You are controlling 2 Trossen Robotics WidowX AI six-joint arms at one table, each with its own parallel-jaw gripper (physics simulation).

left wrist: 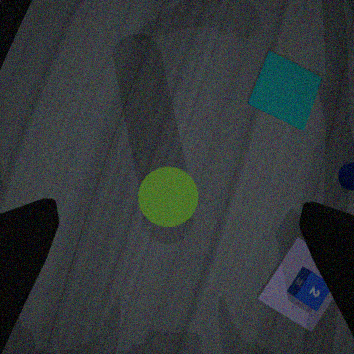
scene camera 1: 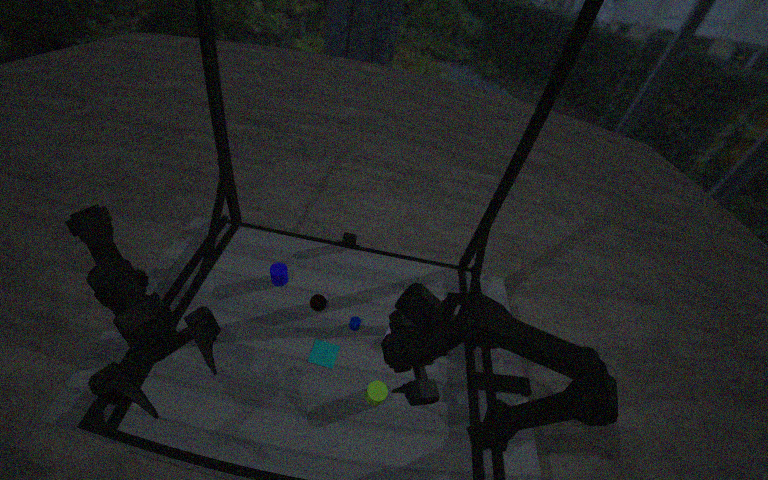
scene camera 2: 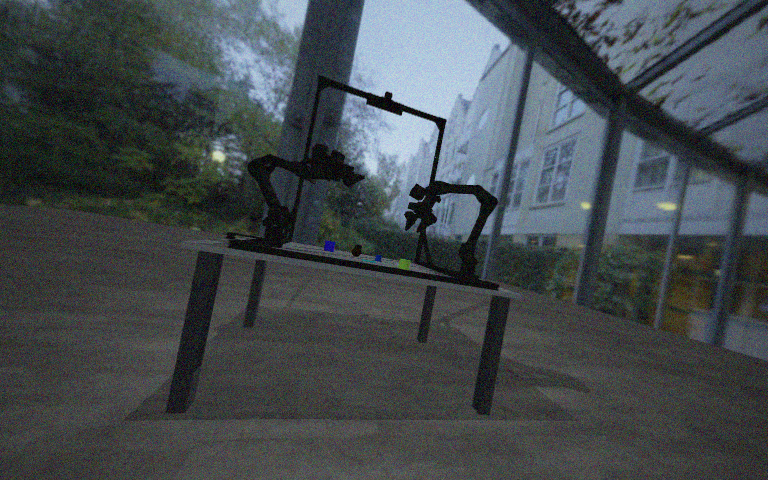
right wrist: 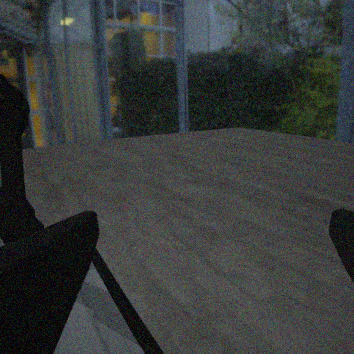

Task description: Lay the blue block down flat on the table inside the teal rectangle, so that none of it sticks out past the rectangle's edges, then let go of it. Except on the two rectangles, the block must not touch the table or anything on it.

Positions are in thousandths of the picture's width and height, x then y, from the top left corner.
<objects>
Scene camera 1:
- left gripper: 506,772
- right gripper: 243,822
</objects>
